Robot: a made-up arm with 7 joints.
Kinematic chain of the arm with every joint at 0, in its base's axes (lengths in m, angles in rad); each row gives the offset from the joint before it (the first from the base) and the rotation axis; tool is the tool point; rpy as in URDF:
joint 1: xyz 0 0 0.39 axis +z
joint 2: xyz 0 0 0 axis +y
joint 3: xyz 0 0 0.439 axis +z
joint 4: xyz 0.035 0 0 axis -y
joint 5: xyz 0.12 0 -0.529 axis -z
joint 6: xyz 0 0 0 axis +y
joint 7: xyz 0.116 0 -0.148 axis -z
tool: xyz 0 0 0 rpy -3.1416 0 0
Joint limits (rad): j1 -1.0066..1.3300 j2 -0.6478..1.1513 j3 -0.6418..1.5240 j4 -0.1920..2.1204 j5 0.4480..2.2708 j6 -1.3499..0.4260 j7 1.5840..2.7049
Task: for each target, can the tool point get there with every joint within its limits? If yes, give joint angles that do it. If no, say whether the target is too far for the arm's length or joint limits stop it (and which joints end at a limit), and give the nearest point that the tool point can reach.
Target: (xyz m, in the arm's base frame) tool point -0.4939 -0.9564 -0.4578
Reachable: no: too far | nearest point -0.1357 -0.6711 -0.0213 | short by 0.633 m
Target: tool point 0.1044 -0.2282 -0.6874
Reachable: no: joint limits stop it (at a limit: joint 1, joint 2, joint 5, joint 6) | nearest point 0.1522 -0.2787 -0.1860 | short by 0.506 m
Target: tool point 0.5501 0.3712 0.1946
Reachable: yes | joints -0.1567 0.9289 1.0459 1.2012 1.9624 -0.5083 1.7579
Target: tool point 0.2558 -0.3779 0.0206
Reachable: yes | joints -0.6541 0.6961 -0.0802 0.6738 1.2981 0.0916 2.2534
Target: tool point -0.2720 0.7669 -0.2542
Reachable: no: joint limits stop it (at a limit: joint 1, joint 2, joint 5, joint 6) | nearest point -0.1919 0.6854 -0.0749 | short by 0.213 m
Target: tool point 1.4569 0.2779 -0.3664
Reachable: no: too far | nearest point 0.9551 0.1822 0.0656 | short by 0.669 m
